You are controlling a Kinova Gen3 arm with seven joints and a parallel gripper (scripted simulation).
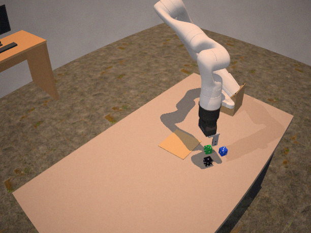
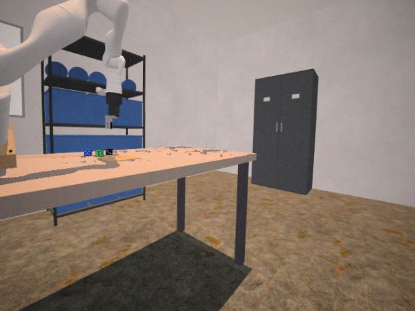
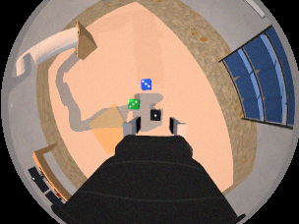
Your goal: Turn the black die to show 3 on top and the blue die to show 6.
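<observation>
My gripper is now 14 cm above the black die. The rest, counted from my hand: blue die 9 cm behind, 3 cm to the left, 14 cm below; then green die 6 cm behind, 4 cm to the right, 14 cm below; then orange mat 3 cm behind, 17 cm to the right, 15 cm below.
</observation>
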